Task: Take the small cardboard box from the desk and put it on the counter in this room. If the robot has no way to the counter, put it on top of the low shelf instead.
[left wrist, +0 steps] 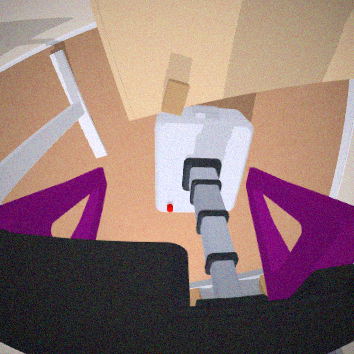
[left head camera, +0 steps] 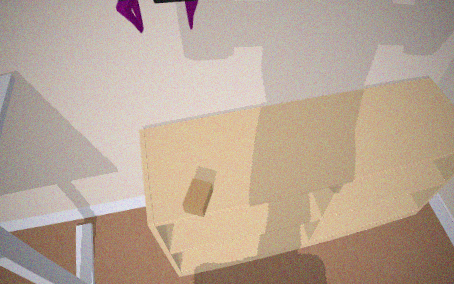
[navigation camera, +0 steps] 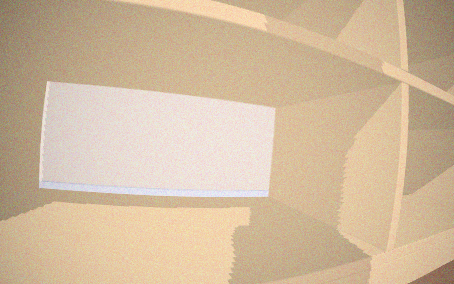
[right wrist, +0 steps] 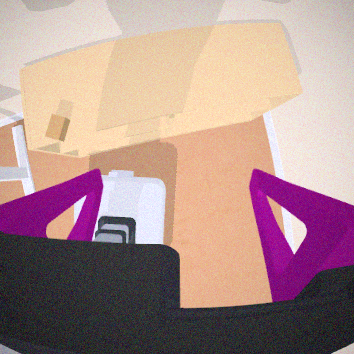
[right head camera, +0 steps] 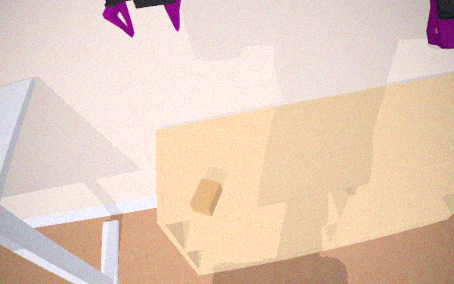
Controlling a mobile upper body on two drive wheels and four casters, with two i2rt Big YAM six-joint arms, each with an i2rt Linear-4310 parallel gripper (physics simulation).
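The small cardboard box sits on top of the low wooden shelf, near the end at picture left. My left gripper is open and empty, apart from the box; it shows at the top edge of both head views. My right gripper is open and empty, at the top right in the right head view, far from the box. The counter does not show.
Grey-white furniture with a leg stands at picture left of the shelf. My white base stands close to the shelf's front. The navigation camera looks into the shelf's open compartments, with an upright divider. A wall runs behind the shelf.
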